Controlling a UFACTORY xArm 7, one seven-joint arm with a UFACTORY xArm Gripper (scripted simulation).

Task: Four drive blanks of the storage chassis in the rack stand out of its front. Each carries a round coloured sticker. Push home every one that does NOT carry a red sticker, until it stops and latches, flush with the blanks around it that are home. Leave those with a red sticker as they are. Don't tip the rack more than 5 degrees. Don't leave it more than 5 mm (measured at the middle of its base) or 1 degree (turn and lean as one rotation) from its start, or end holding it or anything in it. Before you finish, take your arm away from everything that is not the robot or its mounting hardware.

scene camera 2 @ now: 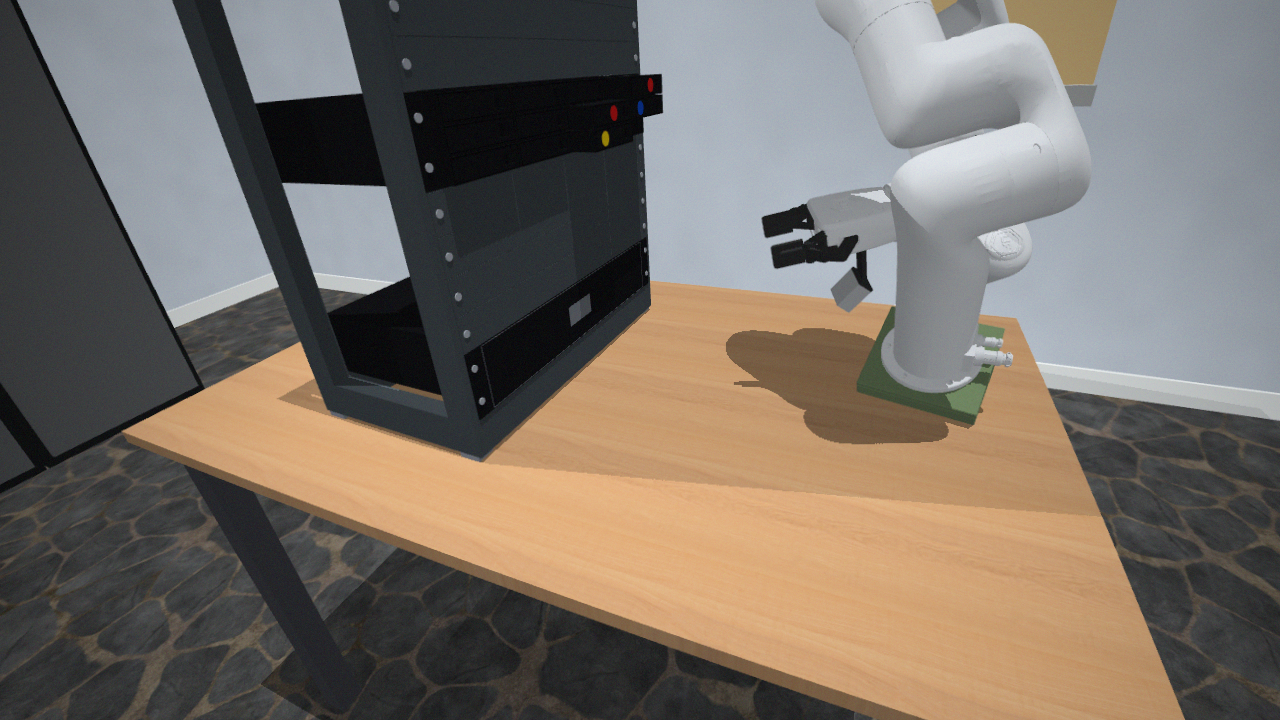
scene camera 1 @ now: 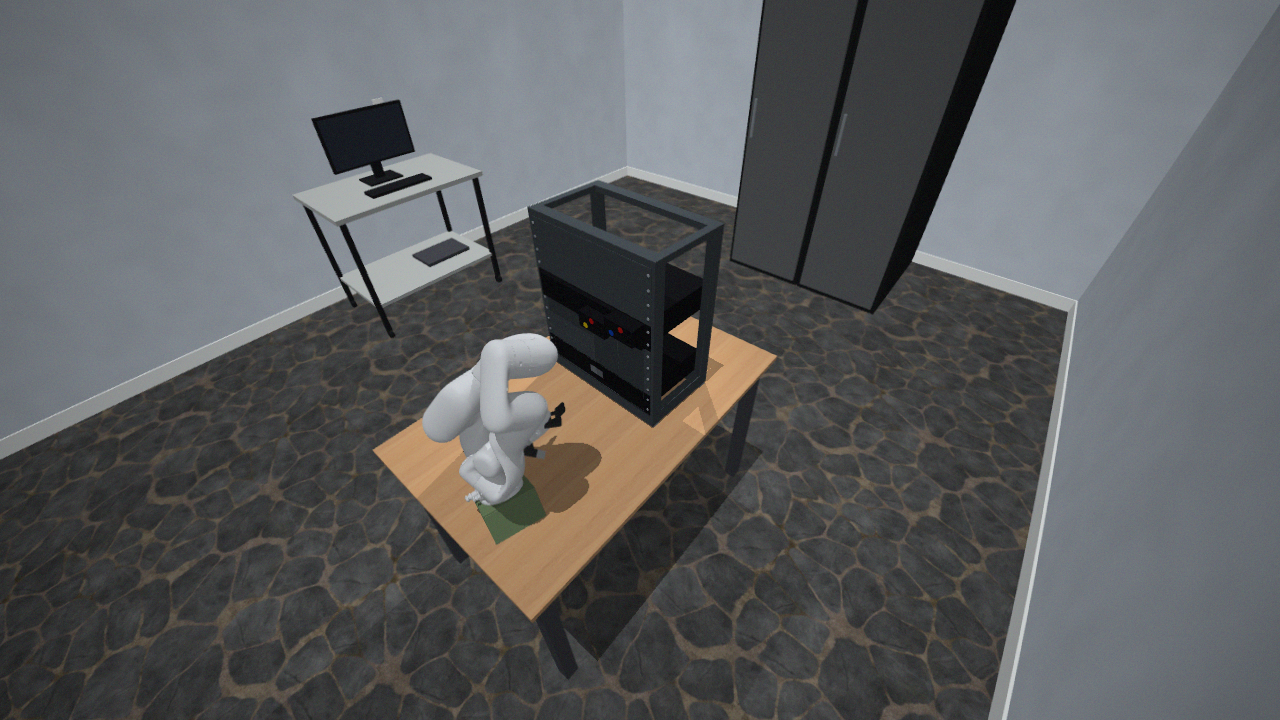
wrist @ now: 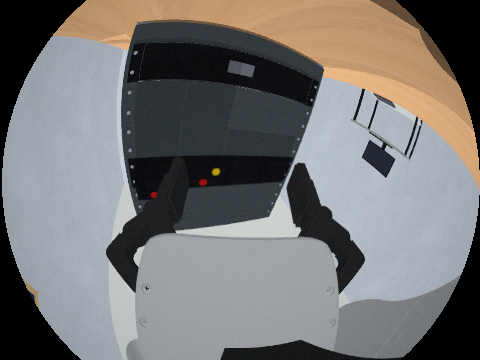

Labels:
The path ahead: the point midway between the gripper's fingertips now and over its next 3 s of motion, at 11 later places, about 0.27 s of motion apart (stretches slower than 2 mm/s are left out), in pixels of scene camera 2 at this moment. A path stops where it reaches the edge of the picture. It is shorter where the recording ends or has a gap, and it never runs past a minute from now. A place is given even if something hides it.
My gripper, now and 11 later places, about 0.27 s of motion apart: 767, 242; 767, 242; 767, 245; 768, 251; 771, 258; 771, 257; 771, 257; 771, 256; 769, 252; 766, 244; 762, 234; 757, 218

